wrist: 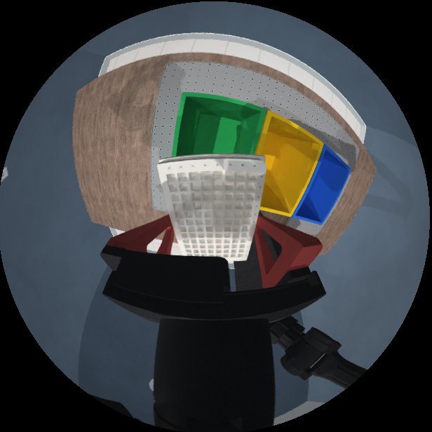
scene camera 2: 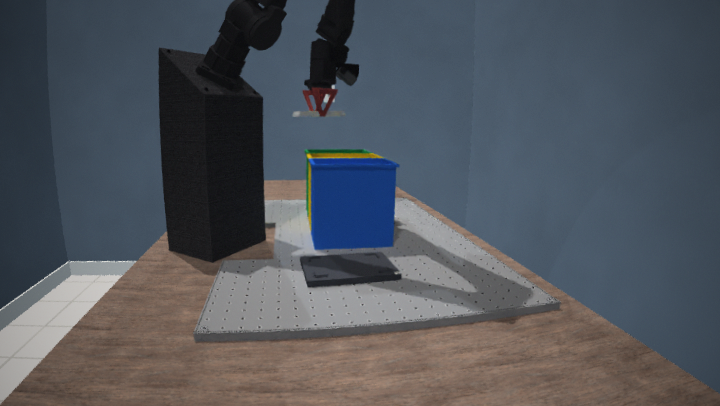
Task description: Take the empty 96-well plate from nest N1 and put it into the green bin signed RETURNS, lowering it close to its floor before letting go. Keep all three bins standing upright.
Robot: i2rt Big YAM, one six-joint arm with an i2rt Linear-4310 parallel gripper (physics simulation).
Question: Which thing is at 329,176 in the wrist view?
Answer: A blue bin.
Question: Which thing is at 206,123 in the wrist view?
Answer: A green bin.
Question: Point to a blue bin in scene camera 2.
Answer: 352,199
